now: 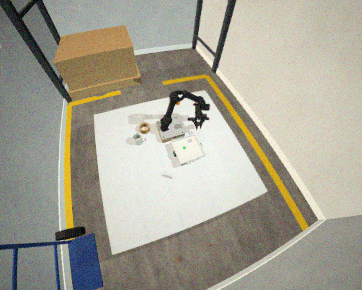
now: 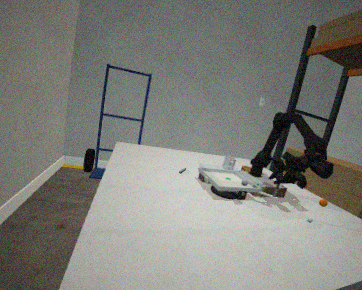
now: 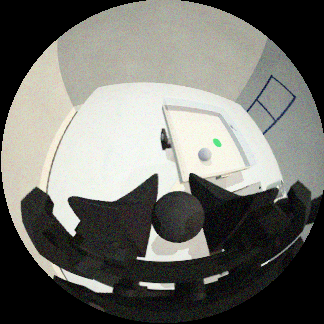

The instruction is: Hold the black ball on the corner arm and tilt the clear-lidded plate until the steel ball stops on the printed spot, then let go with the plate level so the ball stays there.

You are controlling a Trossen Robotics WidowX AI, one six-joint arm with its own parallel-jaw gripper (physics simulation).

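Observation:
The square white plate [image 1: 193, 155] [image 2: 220, 176] [image 3: 193, 130] with a clear lid sits on a dark base on the white table, in front of the arm's base. A green printed spot [image 1: 184, 147] [image 2: 228, 178] [image 3: 216, 142] marks its middle. The steel ball [image 1: 190, 140] [image 2: 244, 182] [image 3: 204, 154] rests a short way from the spot, toward the arm, not on it. My gripper [image 3: 173, 176] [image 1: 200, 123] [image 2: 289, 178] is shut on the black ball [image 3: 178, 215] of the corner arm, at the plate's near corner.
A tape roll [image 1: 144, 127] and a grey mug [image 1: 137, 138] [image 2: 229, 163] stand left of the arm's base [image 1: 171, 132]. A small grey pen [image 1: 166, 175] [image 2: 182, 170] lies beyond the plate. An orange ball [image 2: 322, 202] lies on the table. Cardboard boxes [image 1: 96, 57] and a blue hand truck [image 2: 103, 115] stand off the table.

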